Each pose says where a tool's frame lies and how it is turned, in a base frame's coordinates. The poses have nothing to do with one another.
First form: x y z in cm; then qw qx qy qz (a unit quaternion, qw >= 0).
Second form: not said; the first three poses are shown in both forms.
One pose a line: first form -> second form
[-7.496 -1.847 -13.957 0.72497 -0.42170 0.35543 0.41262] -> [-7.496 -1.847 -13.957 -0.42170 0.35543 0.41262 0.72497]
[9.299 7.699 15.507 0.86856 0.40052 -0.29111 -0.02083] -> [9.299 7.699 15.507 0.40052 -0.29111 -0.02083 0.86856]
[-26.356 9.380 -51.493 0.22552 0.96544 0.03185 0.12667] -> [-26.356 9.380 -51.493 0.96544 0.03185 0.12667 0.22552]
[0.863 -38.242 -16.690 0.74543 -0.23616 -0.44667 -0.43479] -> [0.863 -38.242 -16.690 -0.23616 -0.44667 -0.43479 0.74543]
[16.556 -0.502 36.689 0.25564 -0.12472 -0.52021 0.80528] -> [16.556 -0.502 36.689 -0.12472 -0.52021 0.80528 0.25564]
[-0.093 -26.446 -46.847 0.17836 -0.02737 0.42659 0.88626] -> [-0.093 -26.446 -46.847 -0.02737 0.42659 0.88626 0.17836]
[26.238 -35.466 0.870 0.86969 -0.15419 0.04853 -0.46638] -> [26.238 -35.466 0.870 -0.15419 0.04853 -0.46638 0.86969]
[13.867 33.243 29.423 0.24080 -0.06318 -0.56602 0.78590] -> [13.867 33.243 29.423 -0.06318 -0.56602 0.78590 0.24080]
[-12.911 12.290 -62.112 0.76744 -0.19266 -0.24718 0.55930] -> [-12.911 12.290 -62.112 -0.19266 -0.24718 0.55930 0.76744]
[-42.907 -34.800 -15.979 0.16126 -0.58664 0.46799 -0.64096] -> [-42.907 -34.800 -15.979 -0.58664 0.46799 -0.64096 0.16126]
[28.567 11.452 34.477 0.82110 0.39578 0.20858 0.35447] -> [28.567 11.452 34.477 0.39578 0.20858 0.35447 0.82110]
